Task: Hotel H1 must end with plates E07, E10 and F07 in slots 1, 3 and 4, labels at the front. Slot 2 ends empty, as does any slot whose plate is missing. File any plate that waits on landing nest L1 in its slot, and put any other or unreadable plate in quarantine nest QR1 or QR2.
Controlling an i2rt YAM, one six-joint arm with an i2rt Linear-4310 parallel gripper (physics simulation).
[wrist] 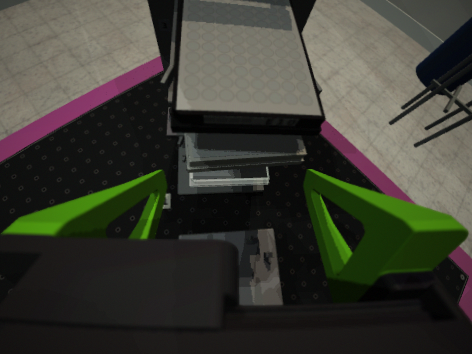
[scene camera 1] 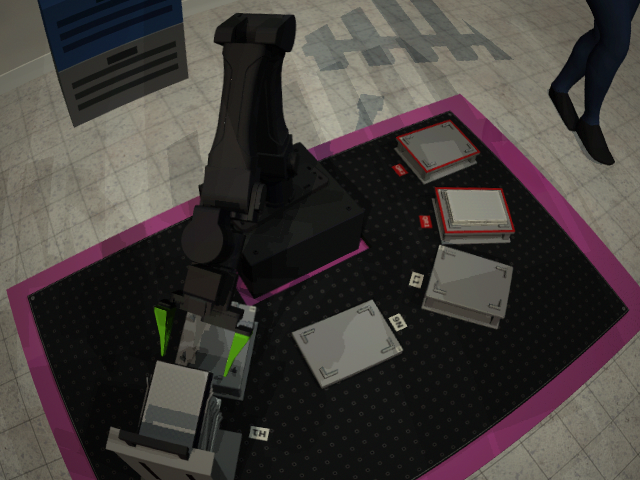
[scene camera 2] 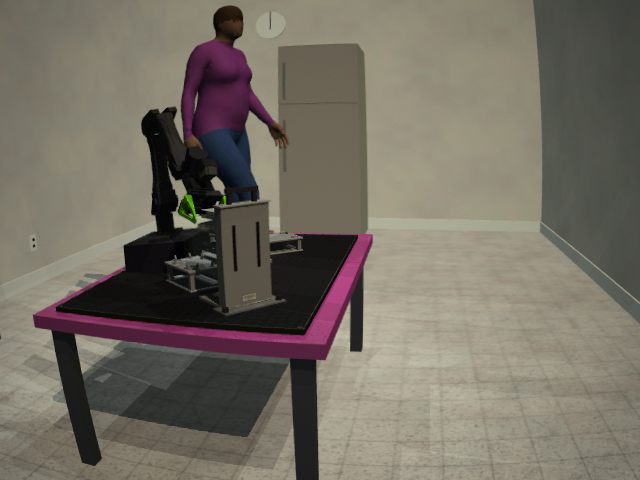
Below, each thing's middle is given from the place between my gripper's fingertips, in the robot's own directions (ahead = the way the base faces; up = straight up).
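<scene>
Positions relative to my hand: clear plate (wrist: 249, 176), 7 cm below, 5 cm ahead, 6 cm to the right; flat nest (scene camera 1: 338, 347), 18 cm below, 4 cm ahead, 29 cm to the left.
</scene>
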